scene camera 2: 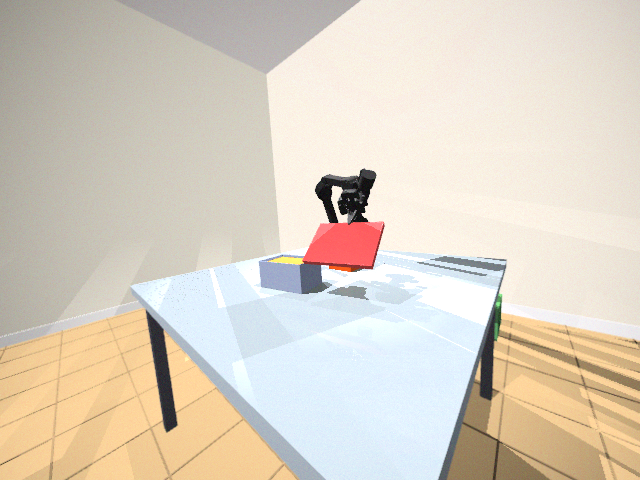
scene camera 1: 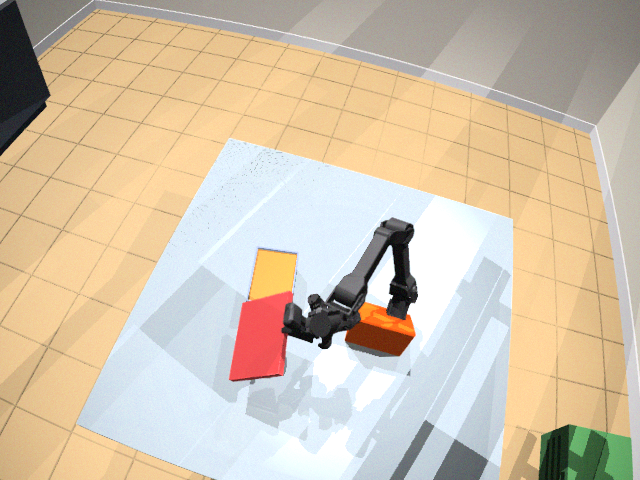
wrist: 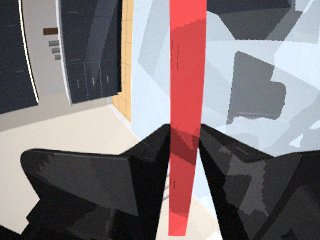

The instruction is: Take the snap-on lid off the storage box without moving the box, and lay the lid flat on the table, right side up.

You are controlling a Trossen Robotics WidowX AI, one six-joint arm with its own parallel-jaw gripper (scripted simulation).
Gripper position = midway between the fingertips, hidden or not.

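My gripper (scene camera 1: pixel 283 331) (scene camera 2: pixel 349 226) (wrist: pixel 183 130), holding a red lid (scene camera 1: pixel 260 348) (scene camera 2: pixel 355 245). Grey-blue storage box (scene camera 2: pixel 288 273) in view.
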